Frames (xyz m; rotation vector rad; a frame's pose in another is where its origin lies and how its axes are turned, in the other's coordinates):
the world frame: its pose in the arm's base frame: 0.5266 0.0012 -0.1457 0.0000 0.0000 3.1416
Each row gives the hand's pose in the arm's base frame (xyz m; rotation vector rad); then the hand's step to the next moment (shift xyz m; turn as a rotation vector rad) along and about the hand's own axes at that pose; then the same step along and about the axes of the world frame.
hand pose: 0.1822 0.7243 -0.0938 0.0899 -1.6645 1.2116
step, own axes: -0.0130 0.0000 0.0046 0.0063 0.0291 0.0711
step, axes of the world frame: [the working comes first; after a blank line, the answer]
step, axes of the arm's base frame: 0.0030 -0.0095 -0.0096 -0.0675 -0.0352 -0.0118

-0.0030 0.0095 -0.0096 0.0675 0.0352 -0.0118
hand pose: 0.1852 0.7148 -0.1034 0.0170 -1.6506 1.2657
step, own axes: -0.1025 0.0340 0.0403 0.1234 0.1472 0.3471
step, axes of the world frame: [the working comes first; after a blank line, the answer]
step, axes of the arm's base frame: 0.0040 -0.0674 -0.0934 -0.3777 -0.1213 0.0037

-0.0040 0.0674 -0.0934 0.3777 0.1213 0.0037
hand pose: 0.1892 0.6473 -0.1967 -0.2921 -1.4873 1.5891
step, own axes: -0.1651 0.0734 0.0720 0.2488 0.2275 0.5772
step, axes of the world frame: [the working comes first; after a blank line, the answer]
step, axes of the arm's base frame: 0.0089 -0.1582 -0.1128 -0.6447 -0.1724 0.0387

-0.0089 0.1582 -0.1128 0.6447 0.1724 0.0387
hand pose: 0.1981 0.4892 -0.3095 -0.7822 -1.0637 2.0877
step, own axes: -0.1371 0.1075 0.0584 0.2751 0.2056 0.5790
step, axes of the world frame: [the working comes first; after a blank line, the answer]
step, axes of the arm's base frame: 0.0089 -0.1804 -0.0336 -0.6557 -0.1431 0.0526

-0.0089 0.1804 -0.0336 0.6557 0.1431 0.0526
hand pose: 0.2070 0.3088 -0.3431 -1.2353 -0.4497 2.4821
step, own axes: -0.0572 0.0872 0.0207 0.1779 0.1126 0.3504
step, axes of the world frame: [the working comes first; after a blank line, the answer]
step, axes of the arm's base frame: 0.0026 -0.1051 0.0156 -0.4015 -0.0712 0.0287

-0.0026 0.1051 0.0156 0.4015 0.0711 0.0287
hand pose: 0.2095 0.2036 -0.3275 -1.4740 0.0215 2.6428
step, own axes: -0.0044 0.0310 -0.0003 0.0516 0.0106 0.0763
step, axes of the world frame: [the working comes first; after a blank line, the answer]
step, axes of the arm's base frame: -0.0008 -0.0312 0.0022 -0.0926 -0.0005 -0.0041

0.0008 0.0312 0.0022 0.0926 0.0005 -0.0041
